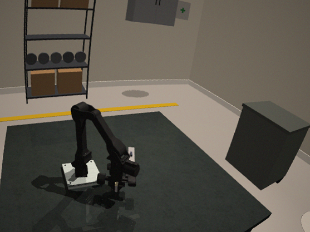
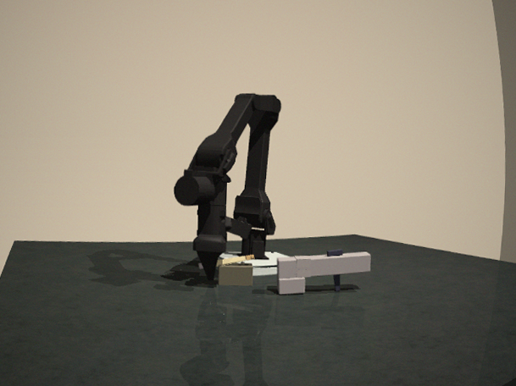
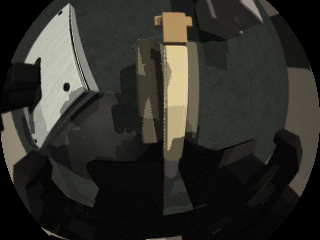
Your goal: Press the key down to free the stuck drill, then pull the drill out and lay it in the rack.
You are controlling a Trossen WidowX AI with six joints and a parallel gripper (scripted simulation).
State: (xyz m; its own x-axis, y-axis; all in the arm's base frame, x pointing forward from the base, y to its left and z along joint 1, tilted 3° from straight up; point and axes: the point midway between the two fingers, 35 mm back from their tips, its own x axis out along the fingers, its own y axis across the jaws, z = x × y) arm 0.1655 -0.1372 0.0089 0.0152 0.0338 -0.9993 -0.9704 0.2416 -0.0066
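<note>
The drill is 40 mm to the left of my gripper tip, 40 mm above it and 10 mm ahead of it. From my gripper tip the other things lie so: rack 50 mm to the left, 10 mm ahead, 10 mm above; then housing 190 mm to the left, 120 mm ahead, 40 mm above; then dark blue key 220 mm to the left, 130 mm ahead, 50 mm above.
</note>
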